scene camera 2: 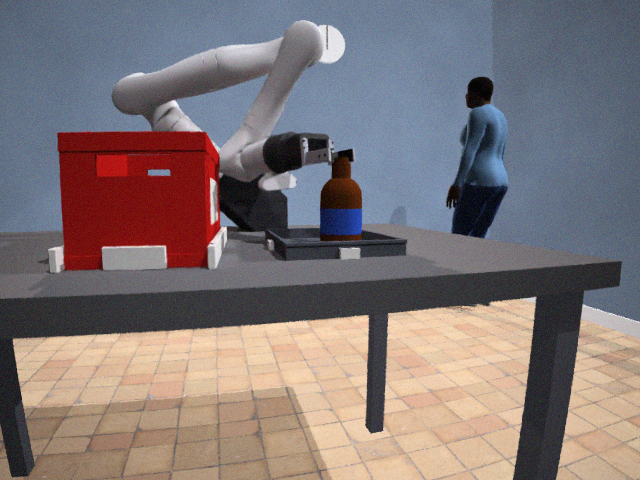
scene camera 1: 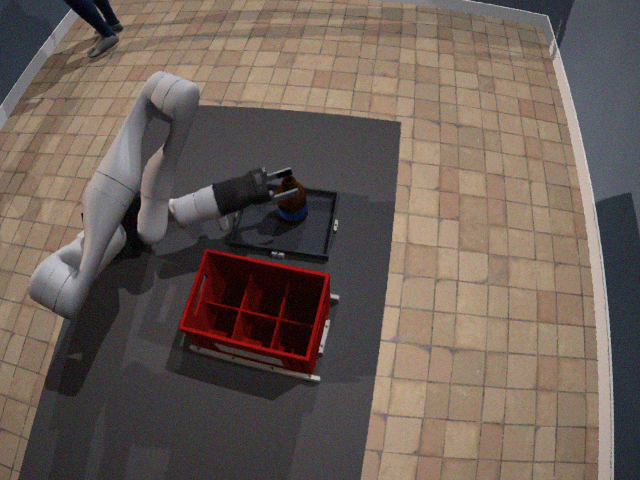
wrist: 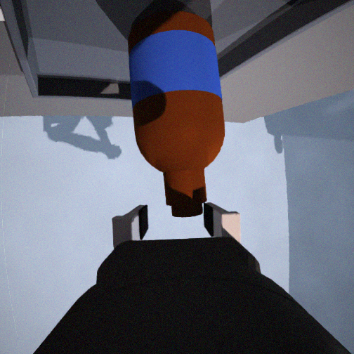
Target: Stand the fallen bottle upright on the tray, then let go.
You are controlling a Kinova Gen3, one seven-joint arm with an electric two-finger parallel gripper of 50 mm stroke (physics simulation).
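Pixels of known places: gripper, fingertip midpoint: (scene camera 2: 342, 154) (scene camera 1: 294, 180); arm's base, link origin: (scene camera 2: 220, 173).
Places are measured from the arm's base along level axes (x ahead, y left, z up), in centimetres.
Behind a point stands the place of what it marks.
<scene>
The brown bottle (scene camera 1: 293, 202) {z -4.7, x 44.4, y 10.4 cm} (scene camera 2: 341, 198) {z -6.7, x 46.9, y 11.8 cm} (wrist: 179, 120) with a blue label stands upright on the dark tray (scene camera 1: 331, 227) {z -13.0, x 53.3, y 8.0 cm} (scene camera 2: 299, 251) {z -14.3, x 52.7, y 2.0 cm} (wrist: 80, 86), inside its rim and toward the right part of it in the scene camera 1 view. My gripper (scene camera 1: 289, 182) {z 0.8, x 45.1, y 12.9 cm} (scene camera 2: 343, 153) {z 0.8, x 45.1, y 12.9 cm} (wrist: 175, 215) is open, with a finger on either side of the bottle's mouth at the top of the neck. In the wrist view there is a gap between each finger pad and the neck's end, narrow on the right and wider on the left. The bottle's base is in shadow in the wrist view.
A red crate (scene camera 1: 254, 343) {z -14.7, x 35.0, y -21.4 cm} (scene camera 2: 134, 206) {z -7.5, x 50.6, y -19.9 cm} with six compartments stands beside the tray, held by white blocks (scene camera 1: 324, 336) {z -12.5, x 51.3, y -20.2 cm} (scene camera 2: 134, 256) {z -13.8, x 51.8, y -20.2 cm}. Small white blocks also sit against the tray's sides. A person (scene camera 1: 103, 43) (scene camera 2: 483, 149) stands beyond the table (scene camera 2: 465, 281) {z -16.5, x 70.4, y 16.4 cm}.
</scene>
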